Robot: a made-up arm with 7 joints.
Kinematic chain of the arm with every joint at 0, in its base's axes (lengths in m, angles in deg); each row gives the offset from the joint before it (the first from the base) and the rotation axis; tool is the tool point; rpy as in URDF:
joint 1: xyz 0.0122 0.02 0.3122 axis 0 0.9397 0.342
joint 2: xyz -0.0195 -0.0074 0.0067 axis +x
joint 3: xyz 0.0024 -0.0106 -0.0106 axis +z
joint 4: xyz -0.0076 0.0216 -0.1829 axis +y
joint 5: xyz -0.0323 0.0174 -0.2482 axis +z
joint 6: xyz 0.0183 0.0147 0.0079 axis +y
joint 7: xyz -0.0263 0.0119 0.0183 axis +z
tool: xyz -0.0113 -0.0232 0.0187 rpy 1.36 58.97 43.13
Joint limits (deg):
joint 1: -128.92..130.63
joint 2: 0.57..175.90
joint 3: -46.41..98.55
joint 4: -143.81..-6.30
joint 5: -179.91..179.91
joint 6: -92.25..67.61
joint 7: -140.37..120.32
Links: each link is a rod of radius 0.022 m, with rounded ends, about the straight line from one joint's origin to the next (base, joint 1, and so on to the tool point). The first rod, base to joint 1, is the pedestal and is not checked.
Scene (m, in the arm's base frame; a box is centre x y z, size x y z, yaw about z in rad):
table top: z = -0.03
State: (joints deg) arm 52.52 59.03 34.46 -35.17 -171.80 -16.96 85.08
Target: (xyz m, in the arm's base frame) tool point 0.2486 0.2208 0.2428
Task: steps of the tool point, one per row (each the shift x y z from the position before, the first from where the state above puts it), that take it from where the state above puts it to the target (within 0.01 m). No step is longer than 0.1 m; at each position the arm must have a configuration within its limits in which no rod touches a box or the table.
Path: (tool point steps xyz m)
1: 0.0653 0.0062 -0.0468
2: 0.0759 -0.0045 -0.0289
3: 0.0798 -0.0161 -0.0084
4: 0.0766 -0.0273 0.0123
5: 0.0661 -0.0376 0.0315
6: 0.0494 -0.0457 0.0467

